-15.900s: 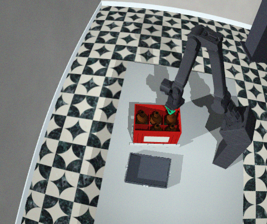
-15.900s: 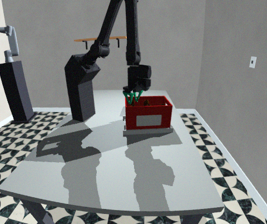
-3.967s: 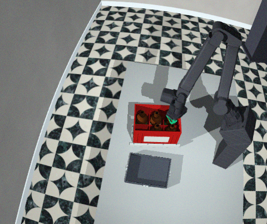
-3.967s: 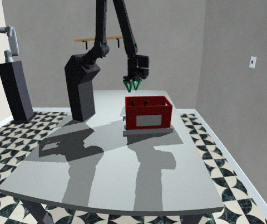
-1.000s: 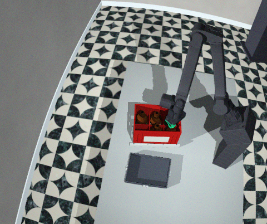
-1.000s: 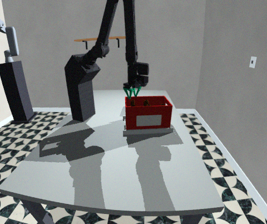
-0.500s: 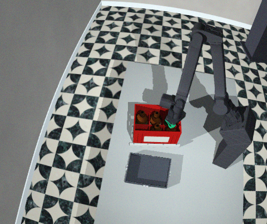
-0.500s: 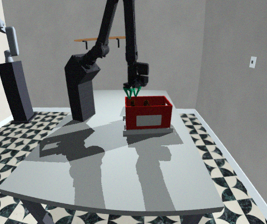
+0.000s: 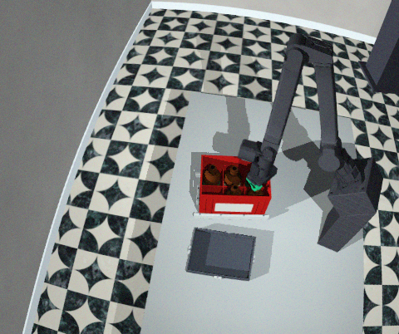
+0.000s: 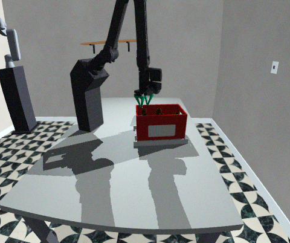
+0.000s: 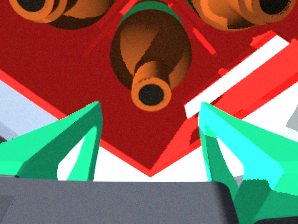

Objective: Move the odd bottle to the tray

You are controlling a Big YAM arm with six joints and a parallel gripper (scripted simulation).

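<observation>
My hand is 80 mm short of the crate, 50 mm to the left of it and 110 mm above it. From my hand the other things lie so: dark grey tray: 140 mm ahead, 220 mm to the left, 180 mm below; then glass bottle: 80 mm ahead, 90 mm to the right, 100 mm below.
</observation>
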